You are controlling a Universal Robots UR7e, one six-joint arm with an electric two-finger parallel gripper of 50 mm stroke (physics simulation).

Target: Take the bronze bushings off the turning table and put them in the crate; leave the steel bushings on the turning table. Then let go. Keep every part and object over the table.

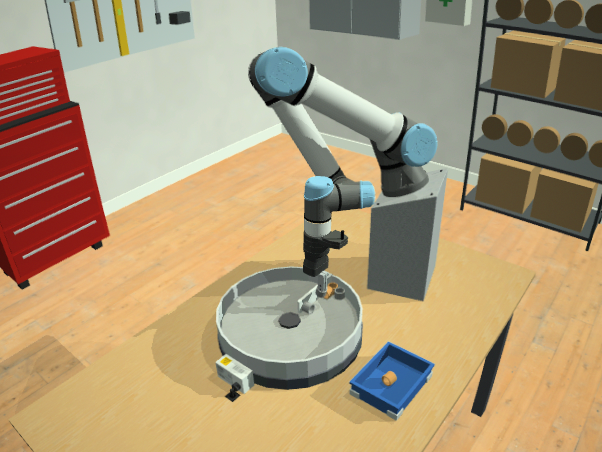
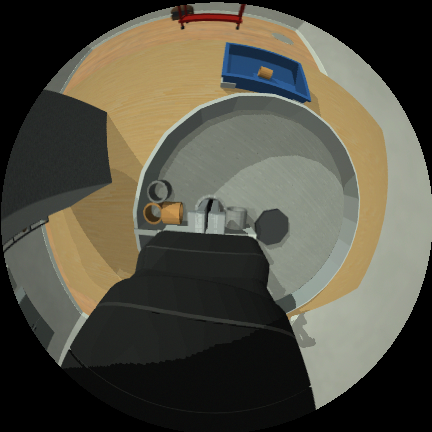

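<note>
My gripper points straight down over the far side of the grey turning table. It is shut on the thin wall of a grey steel bushing, whose rim arcs up between the fingers. A bronze bushing lies on its side just beside it, against a dark steel bushing at the rim. A pale steel bushing stands near the dark hub. The blue crate holds one bronze bushing.
The grey robot pedestal stands close behind the turning table. A small white control box sits at the table's front rim. The crate lies near the wooden table's right edge. A red tool chest and a shelf rack stand off the table.
</note>
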